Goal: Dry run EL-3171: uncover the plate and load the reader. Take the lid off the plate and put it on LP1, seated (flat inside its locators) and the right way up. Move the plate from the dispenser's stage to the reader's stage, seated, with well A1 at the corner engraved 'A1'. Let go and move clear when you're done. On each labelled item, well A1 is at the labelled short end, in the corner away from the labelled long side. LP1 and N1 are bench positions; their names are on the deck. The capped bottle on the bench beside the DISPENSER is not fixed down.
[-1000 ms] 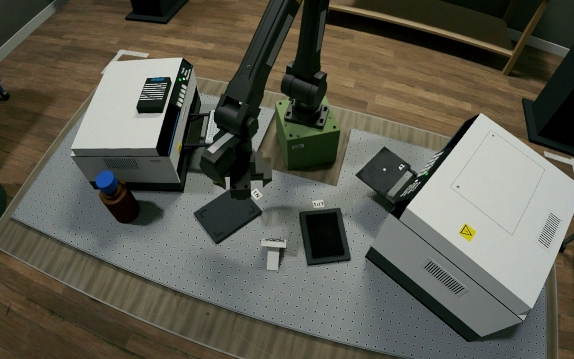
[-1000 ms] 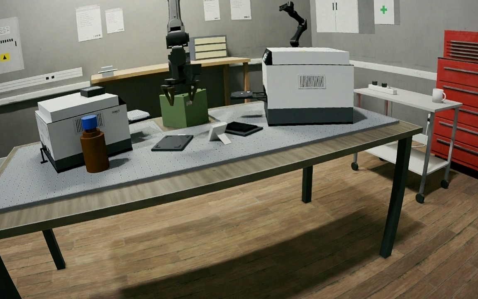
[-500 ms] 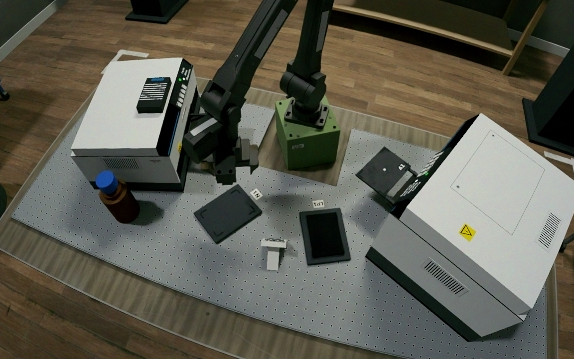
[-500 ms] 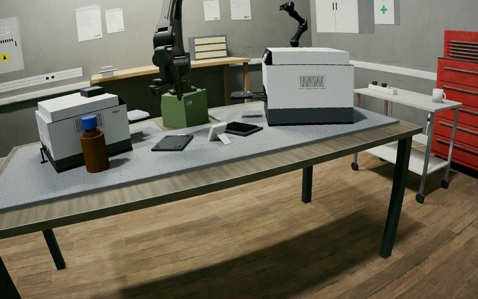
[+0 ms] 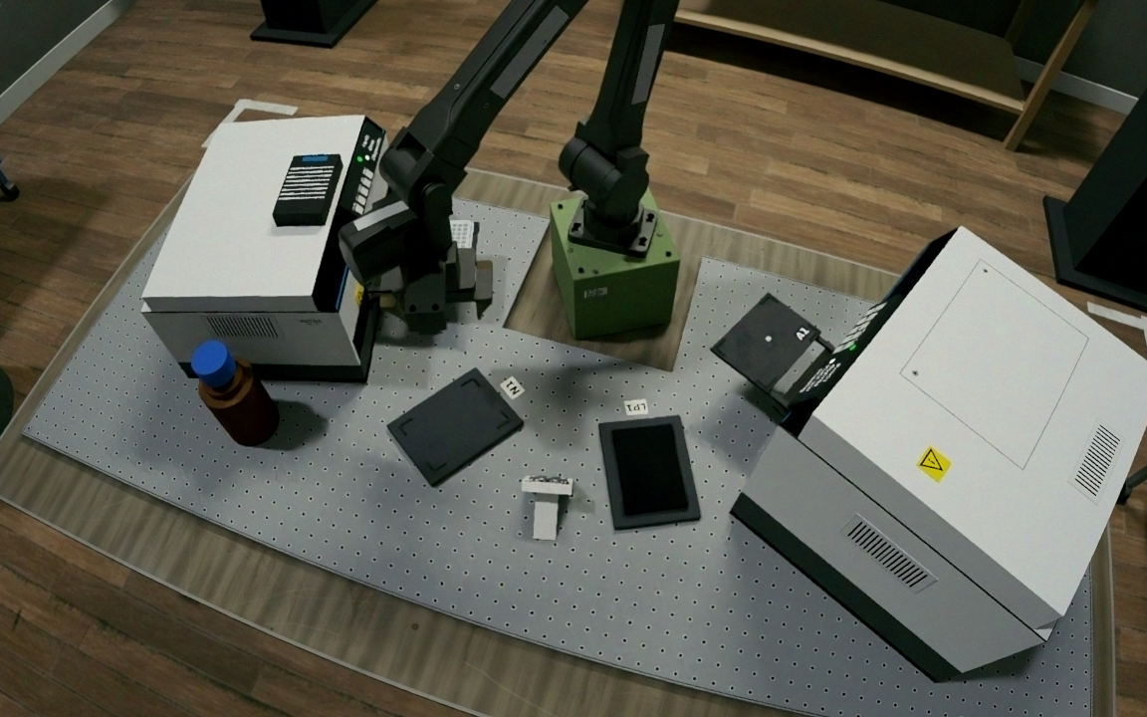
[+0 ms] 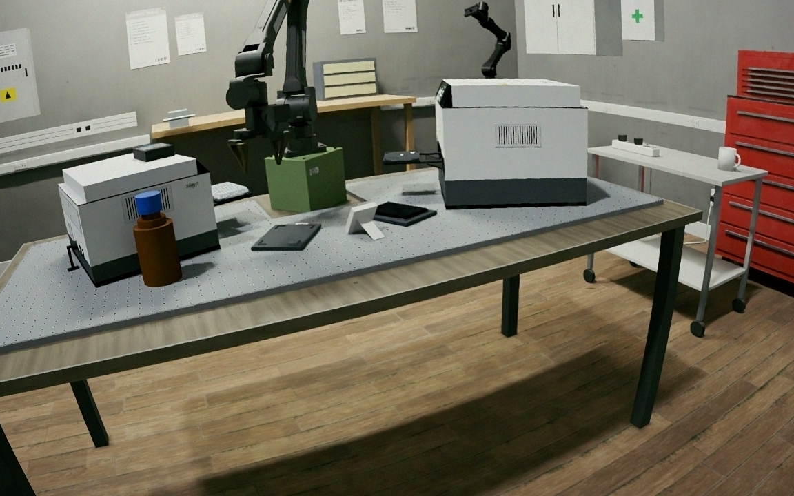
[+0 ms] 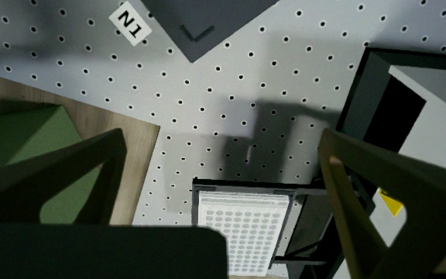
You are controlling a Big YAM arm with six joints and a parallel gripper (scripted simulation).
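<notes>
Right now my hand is 16 cm past the well plate, 8 cm to the left of it and 8 cm above it. Also, from my hand: brown capped bottle (28 cm to the right, 17 cm ahead, 5 cm below); then dark lid (31 cm to the left, 15 cm below, 6 cm ahead); then N1 nest (16 cm below, 8 cm ahead, 3 cm to the left).
</notes>
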